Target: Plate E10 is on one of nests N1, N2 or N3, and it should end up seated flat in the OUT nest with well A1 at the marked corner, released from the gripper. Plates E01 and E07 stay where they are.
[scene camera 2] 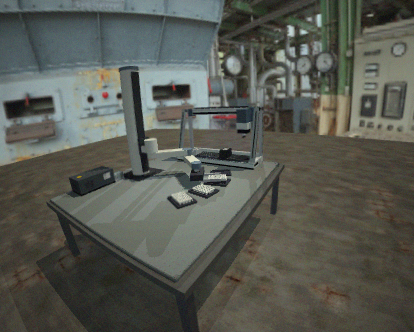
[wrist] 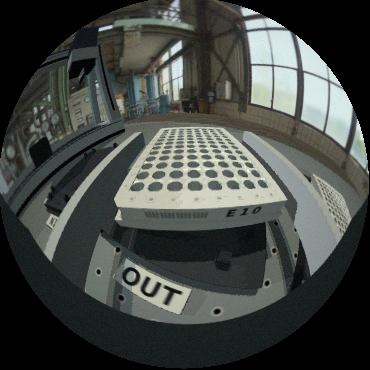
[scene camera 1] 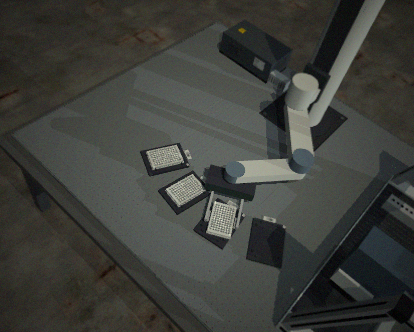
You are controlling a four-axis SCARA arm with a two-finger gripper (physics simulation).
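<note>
Plate E10, white with many wells, is held level between the fingers of my gripper. It hangs a little above the dark OUT nest, with a gap under its front edge in the wrist view. The nest looks turned slightly relative to the plate. Two other white plates sit on dark nests: one farther away, one beside OUT. Their labels are unreadable. Well A1 and the marked corner cannot be made out.
A bare dark nest lies on the other side of OUT. A framed machine stands beyond it. A dark box stands near the arm's column.
</note>
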